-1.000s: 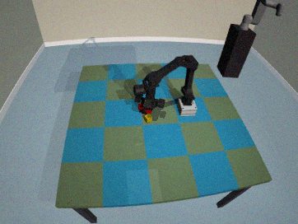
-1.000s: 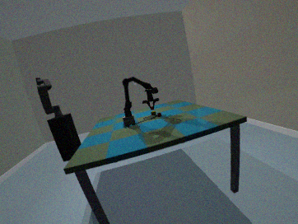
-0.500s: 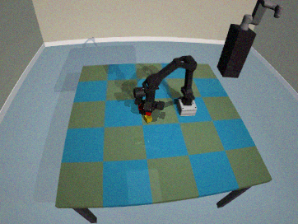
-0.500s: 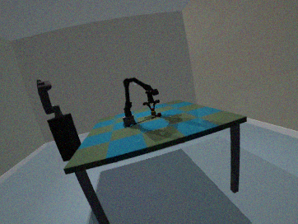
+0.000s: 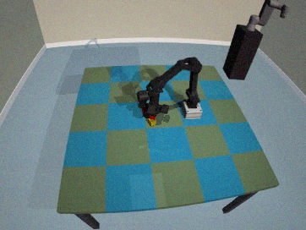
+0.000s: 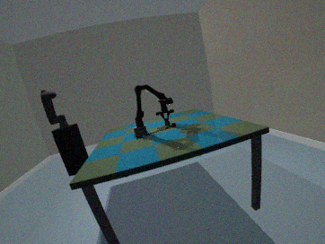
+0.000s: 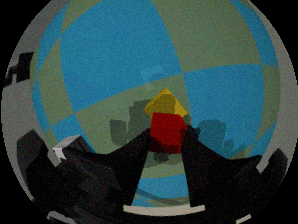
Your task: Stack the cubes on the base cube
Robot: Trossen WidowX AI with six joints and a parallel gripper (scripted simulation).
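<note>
The red cube is right at my gripper tip. Round my gripper tip: yellow cube (4 cm below, 2 cm to the left, 1 cm ahead).
</note>
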